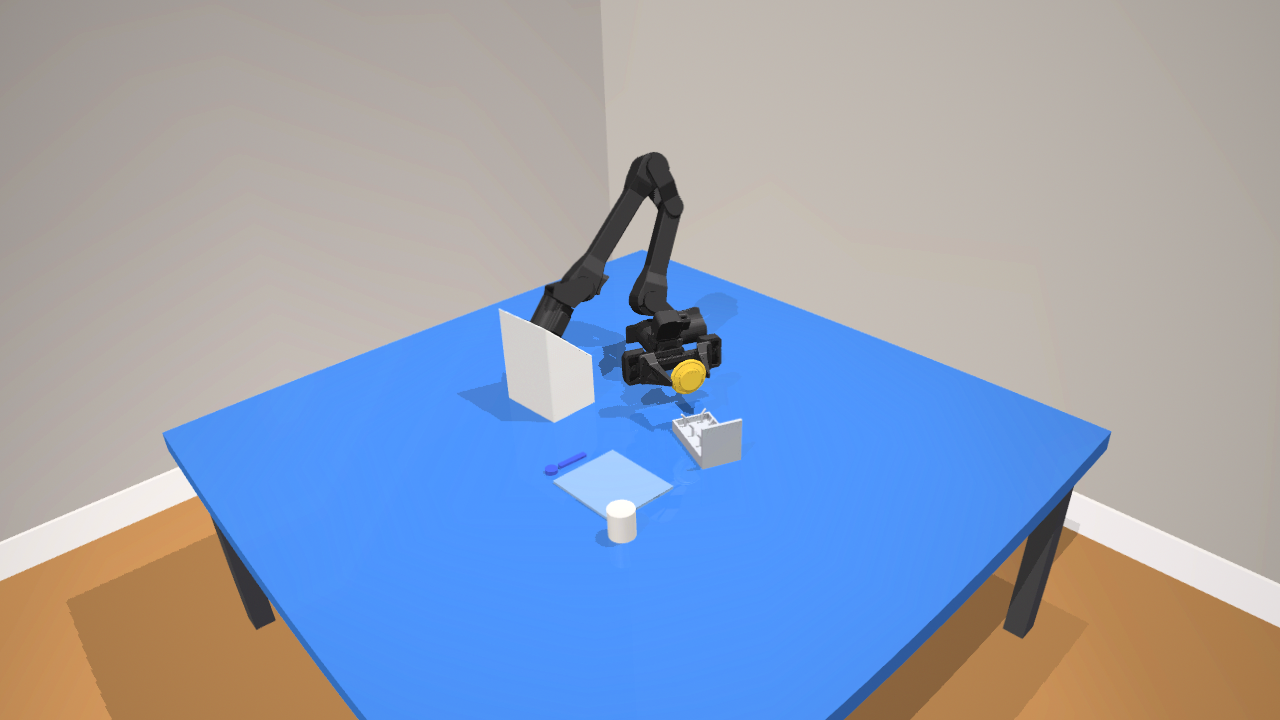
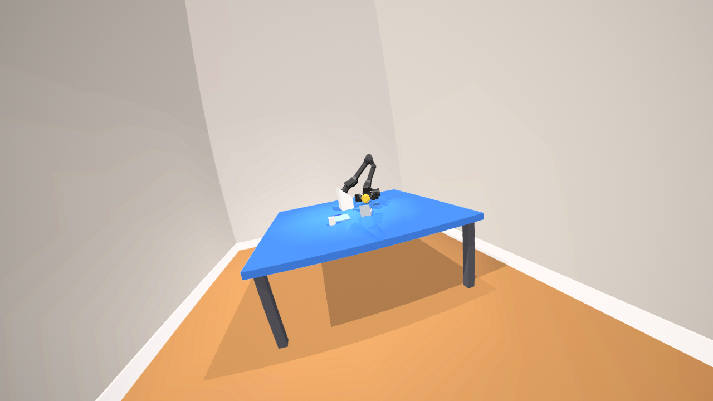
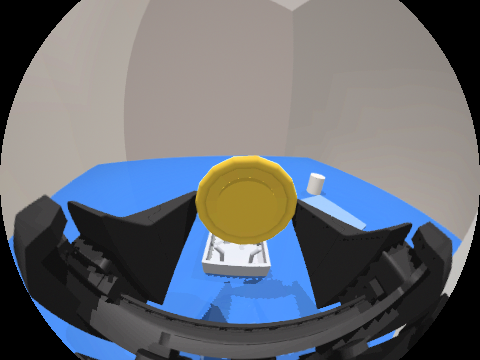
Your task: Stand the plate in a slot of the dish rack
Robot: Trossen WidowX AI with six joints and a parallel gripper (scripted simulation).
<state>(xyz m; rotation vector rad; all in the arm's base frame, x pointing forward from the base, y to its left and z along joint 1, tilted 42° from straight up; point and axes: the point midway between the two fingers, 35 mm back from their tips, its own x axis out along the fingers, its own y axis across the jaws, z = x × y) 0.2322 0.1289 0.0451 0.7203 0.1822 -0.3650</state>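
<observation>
Now: gripper tip 60 mm short of the grey dish rack, 20 mm to the left of it and 70 mm above it. Also, from my gripper tip: yellow plate: 10 mm behind; then white cup: 140 mm ahead, 290 mm to the right, 70 mm below; then dark blue spoon: 70 mm behind, 240 mm to the right, 90 mm below.
</observation>
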